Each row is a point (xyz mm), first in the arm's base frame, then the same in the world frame.
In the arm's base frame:
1: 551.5 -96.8 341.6
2: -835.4 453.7 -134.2
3: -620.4 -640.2 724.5
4: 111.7 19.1 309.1
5: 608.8 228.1 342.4
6: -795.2 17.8 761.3
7: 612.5 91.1 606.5
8: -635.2 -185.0 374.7
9: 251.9 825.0 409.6
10: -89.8 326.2 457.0
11: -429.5 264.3 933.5
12: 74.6 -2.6 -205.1
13: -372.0 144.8 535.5
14: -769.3 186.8 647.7
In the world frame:
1: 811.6 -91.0 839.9
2: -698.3 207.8 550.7
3: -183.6 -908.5 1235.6
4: 356.6 -66.9 857.3
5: 803.2 236.4 879.9
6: -480.6 -310.5 1373.8
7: 861.1 73.6 1122.2
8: -324.2 -429.2 952.3
9: 343.9 733.3 1054.0
10: 114.6 171.9 1060.2
11: -155.2 -14.4 1548.8
12: 271.8 -36.3 349.2
13: -116.5 -72.4 1135.1
14: -500.5 -127.9 1282.2

